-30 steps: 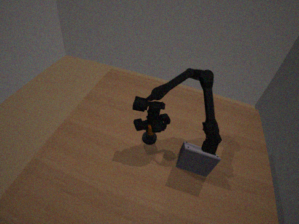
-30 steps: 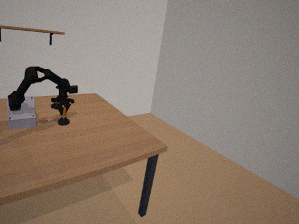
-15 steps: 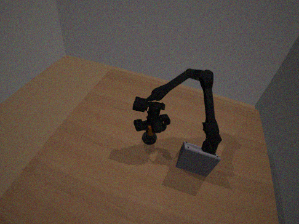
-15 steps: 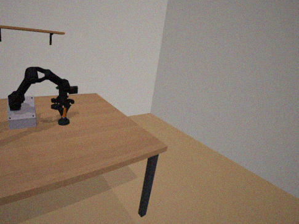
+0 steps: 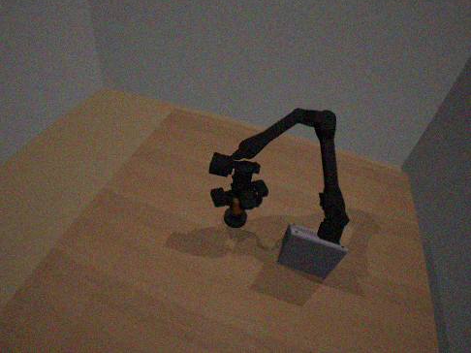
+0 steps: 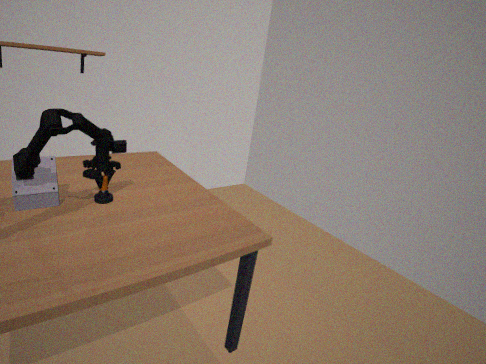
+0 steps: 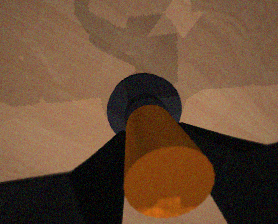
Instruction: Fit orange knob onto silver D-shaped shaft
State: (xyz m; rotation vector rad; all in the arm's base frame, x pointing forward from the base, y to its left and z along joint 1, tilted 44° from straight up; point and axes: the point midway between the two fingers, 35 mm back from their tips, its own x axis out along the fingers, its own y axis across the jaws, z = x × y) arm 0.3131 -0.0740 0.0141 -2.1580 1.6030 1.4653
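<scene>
My gripper tip is now 3 cm above the round pedestal. Also, from my gripper tip: orange knob (3 cm above).
</scene>
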